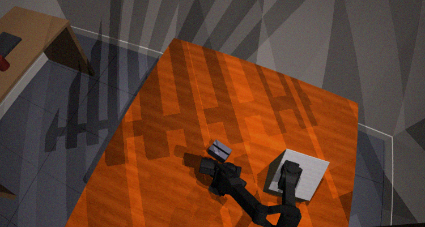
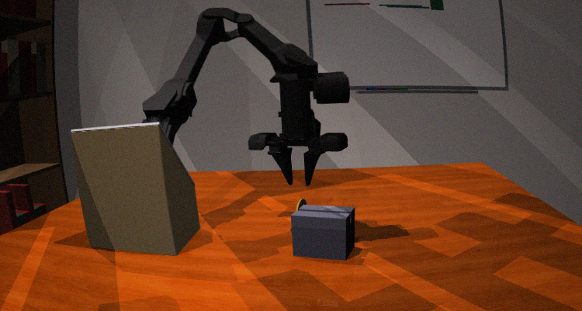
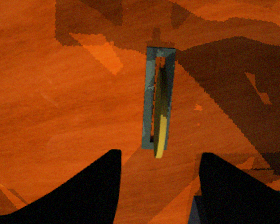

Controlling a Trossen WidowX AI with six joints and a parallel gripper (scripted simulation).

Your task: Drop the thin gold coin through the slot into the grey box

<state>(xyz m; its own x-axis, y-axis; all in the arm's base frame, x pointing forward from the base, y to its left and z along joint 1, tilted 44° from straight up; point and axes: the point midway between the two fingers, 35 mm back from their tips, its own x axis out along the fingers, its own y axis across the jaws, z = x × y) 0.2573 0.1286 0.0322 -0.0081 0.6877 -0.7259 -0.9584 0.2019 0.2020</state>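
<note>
Now: the coin 60 mm below my gripper tip.
</note>
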